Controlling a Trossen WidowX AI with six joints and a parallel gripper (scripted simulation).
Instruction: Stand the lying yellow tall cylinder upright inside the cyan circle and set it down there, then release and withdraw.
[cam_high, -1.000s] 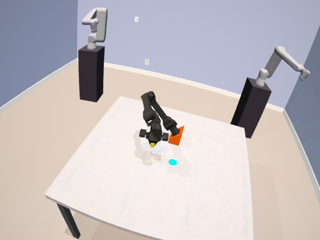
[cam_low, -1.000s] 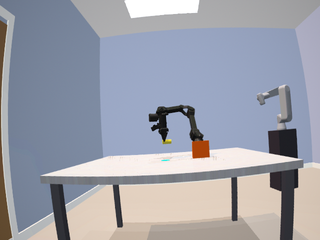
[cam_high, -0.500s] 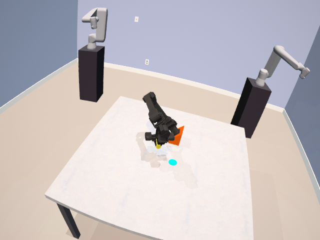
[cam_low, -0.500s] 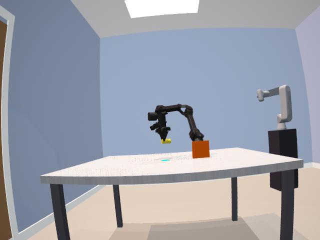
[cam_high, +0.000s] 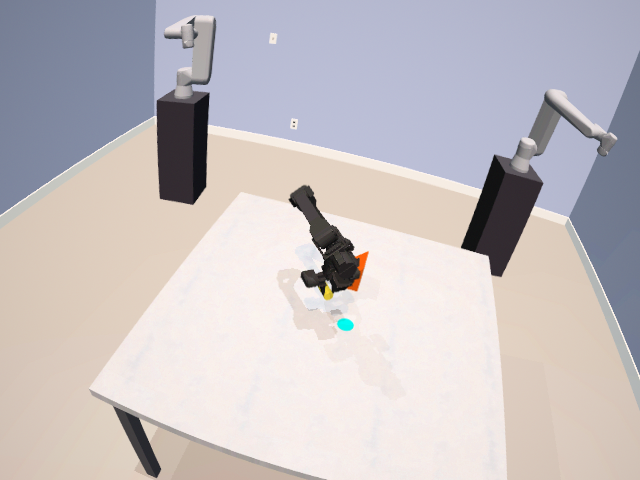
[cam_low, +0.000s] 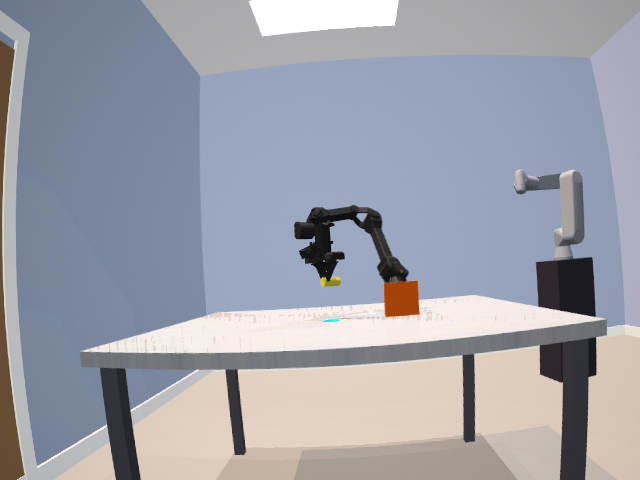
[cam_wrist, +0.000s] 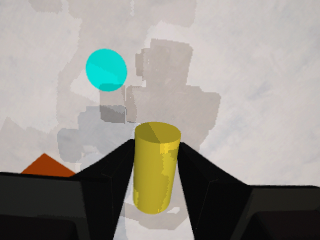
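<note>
My gripper tip is 2 cm past the yellow tall cylinder and 1 cm to the left of it. Also, from my gripper tip: cyan circle: 14 cm below, 9 cm to the left.
</note>
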